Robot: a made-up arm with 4 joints. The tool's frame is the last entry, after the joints.
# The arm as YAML. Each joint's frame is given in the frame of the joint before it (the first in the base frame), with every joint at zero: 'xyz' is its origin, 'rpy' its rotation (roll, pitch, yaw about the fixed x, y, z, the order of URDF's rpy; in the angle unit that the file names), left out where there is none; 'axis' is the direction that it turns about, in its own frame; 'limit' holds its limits. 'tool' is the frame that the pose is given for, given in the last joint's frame.
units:
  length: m
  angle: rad
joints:
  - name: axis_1
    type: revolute
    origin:
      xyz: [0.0, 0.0, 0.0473]
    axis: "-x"
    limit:
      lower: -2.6
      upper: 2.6
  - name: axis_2
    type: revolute
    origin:
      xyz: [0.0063, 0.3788, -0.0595]
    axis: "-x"
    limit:
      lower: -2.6
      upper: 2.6
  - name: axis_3
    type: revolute
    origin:
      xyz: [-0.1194, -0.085, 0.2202]
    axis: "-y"
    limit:
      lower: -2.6
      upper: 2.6
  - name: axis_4
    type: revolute
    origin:
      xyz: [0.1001, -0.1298, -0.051]
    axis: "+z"
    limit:
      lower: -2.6
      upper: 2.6
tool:
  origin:
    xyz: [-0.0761, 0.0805, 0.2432]
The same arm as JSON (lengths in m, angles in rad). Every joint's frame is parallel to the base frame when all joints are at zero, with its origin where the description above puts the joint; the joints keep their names.
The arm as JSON. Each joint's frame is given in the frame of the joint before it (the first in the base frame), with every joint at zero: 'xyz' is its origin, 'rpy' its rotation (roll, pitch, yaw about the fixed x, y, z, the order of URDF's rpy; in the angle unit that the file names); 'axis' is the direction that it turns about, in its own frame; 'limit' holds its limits. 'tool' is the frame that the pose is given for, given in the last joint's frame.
{
  "units": {
    "length": "m",
    "angle": "rad"
  },
  "joints": [
    {
      "name": "axis_1",
      "type": "revolute",
      "origin": {
        "xyz": [
          0.0,
          0.0,
          0.0473
        ],
        "rpy": [
          0.0,
          0.0,
          0.0
        ]
      },
      "axis": [
        -1.0,
        0.0,
        0.0
      ],
      "limit": {
        "lower": -2.6,
        "upper": 2.6
      }
    },
    {
      "name": "axis_2",
      "type": "revolute",
      "origin": {
        "xyz": [
          0.0063,
          0.3788,
          -0.0595
        ],
        "rpy": [
          0.0,
          0.0,
          0.0
        ]
      },
      "axis": [
        -1.0,
        0.0,
        0.0
      ],
      "limit": {
        "lower": -2.6,
        "upper": 2.6
      }
    },
    {
      "name": "axis_3",
      "type": "revolute",
      "origin": {
        "xyz": [
          -0.1194,
          -0.085,
          0.2202
        ],
        "rpy": [
          0.0,
          0.0,
          0.0
        ]
      },
      "axis": [
        0.0,
        -1.0,
        0.0
      ],
      "limit": {
        "lower": -2.6,
        "upper": 2.6
      }
    },
    {
      "name": "axis_4",
      "type": "revolute",
      "origin": {
        "xyz": [
          0.1001,
          -0.1298,
          -0.051
        ],
        "rpy": [
          0.0,
          0.0,
          0.0
        ]
      },
      "axis": [
        0.0,
        0.0,
        1.0
      ],
      "limit": {
        "lower": -2.6,
        "upper": 2.6
      }
    }
  ],
  "tool": {
    "origin": {
      "xyz": [
        -0.0761,
        0.0805,
        0.2432
      ],
      "rpy": [
        0.0,
        0.0,
        0.0
      ]
    }
  }
}

